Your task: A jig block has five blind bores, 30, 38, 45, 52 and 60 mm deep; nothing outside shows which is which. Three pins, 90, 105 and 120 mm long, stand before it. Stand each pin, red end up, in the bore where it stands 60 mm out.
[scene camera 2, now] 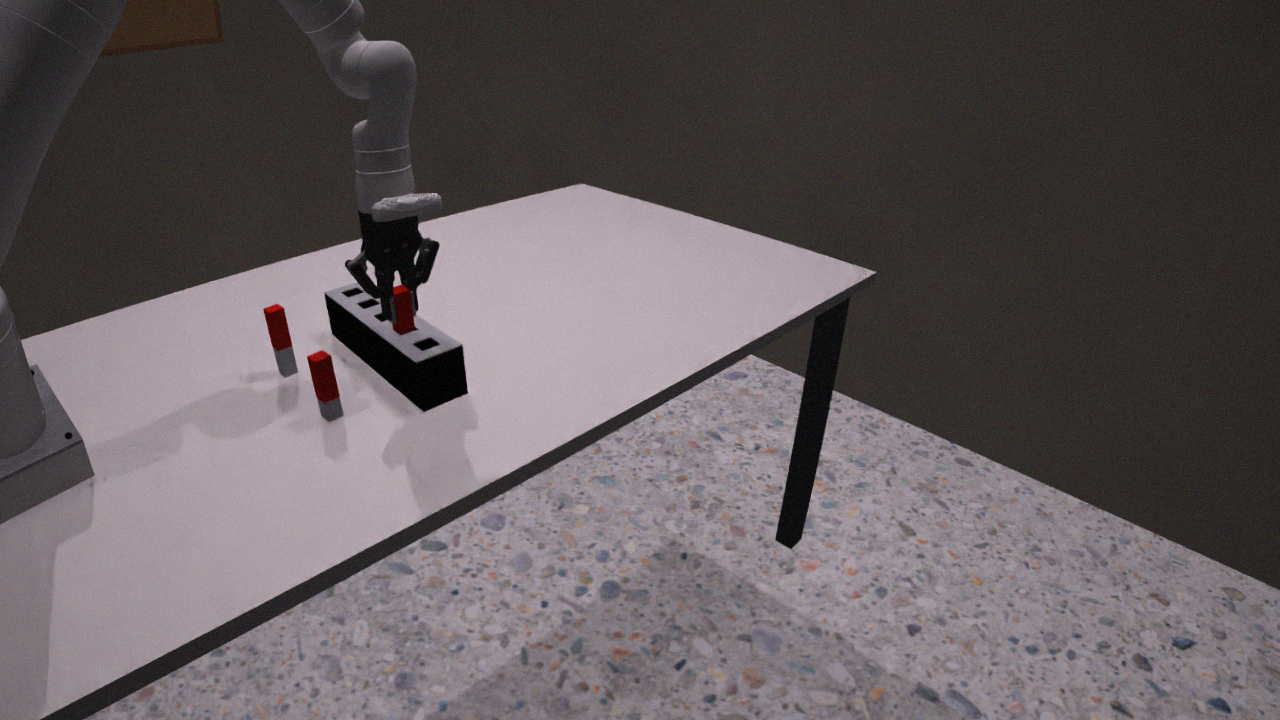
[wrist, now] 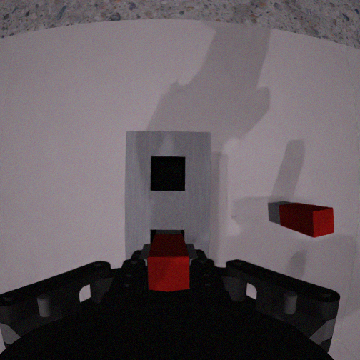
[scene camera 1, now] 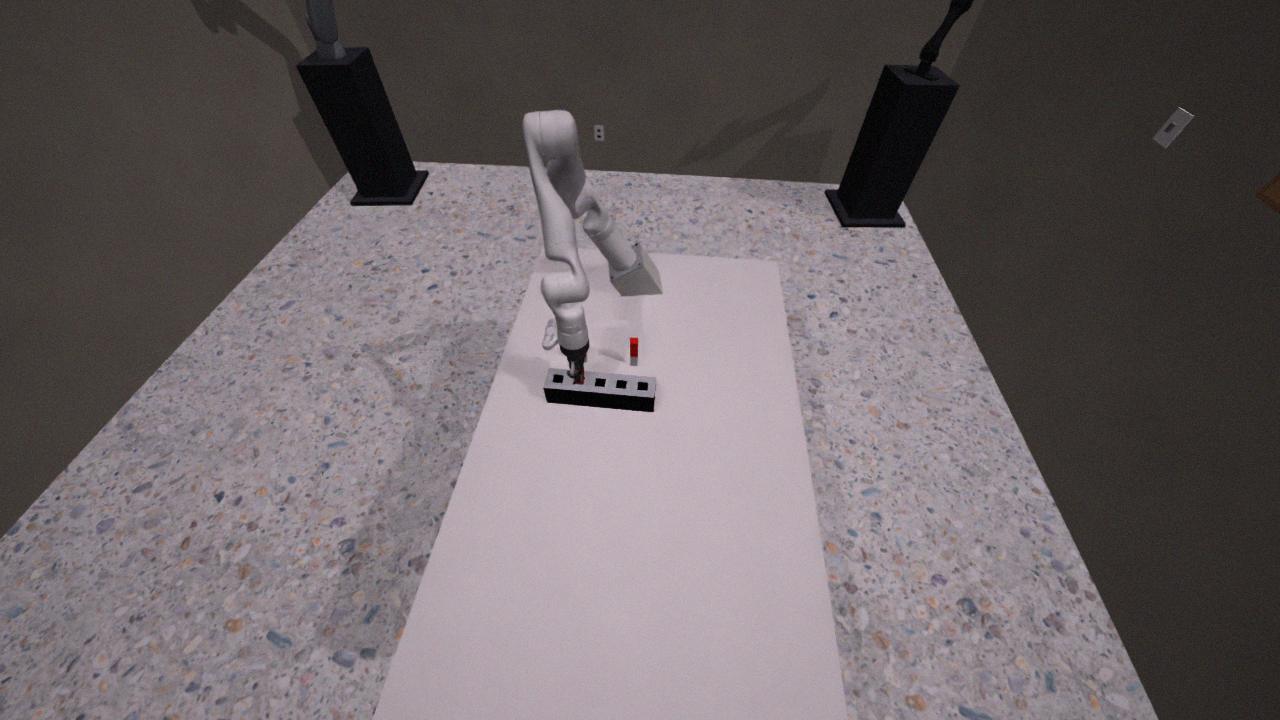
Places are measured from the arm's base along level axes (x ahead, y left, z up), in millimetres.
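Pixels of known places: gripper, fingertip midpoint: point(scene camera 2: 401, 318) point(scene camera 1: 579, 376); arm's base, link origin: point(scene camera 2: 3, 424) point(scene camera 1: 624, 261).
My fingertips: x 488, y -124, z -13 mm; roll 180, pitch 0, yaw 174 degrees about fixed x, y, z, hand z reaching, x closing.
Ahead of a thing's pixels: the offset from my fingertips to its top centre. Level surfaces: height alone.
The jig block {8 mm ahead, 56 mm left, 16 mm down} point(scene camera 1: 599, 401) point(scene camera 2: 375, 358) point(wrist: 140, 200) lies on the table with its bores facing up. My gripper point(scene camera 1: 576, 365) point(scene camera 2: 401, 302) point(wrist: 168, 256) is low over it, shut on a pin {0 mm ahead, 2 mm right, 45 mm up} point(scene camera 1: 580, 379) point(scene camera 2: 403, 320) point(wrist: 168, 272). That pin is upright, red end up, in the second bore from the left in scene camera 1. Its red part reaches down to about the block's top in scene camera 2; its lower end is hidden. A second pin {134 mm back, 6 mm right, 1 mm down} point(scene camera 2: 323, 380) point(wrist: 305, 217) and a third pin {119 mm back, 152 mm left, 14 mm up} point(scene camera 1: 633, 349) point(scene camera 2: 278, 331) stand upright, red up, between block and arm base.
The arm's base point(scene camera 1: 637, 275) point(scene camera 2: 44, 456) stands on the white table {91 mm down} point(scene camera 1: 662, 537) point(scene camera 2: 626, 250), behind the pins. The table's long edge runs past the block's near end in scene camera 2. Two black pedestals point(scene camera 1: 358, 120) point(scene camera 1: 895, 147) stand at the back.
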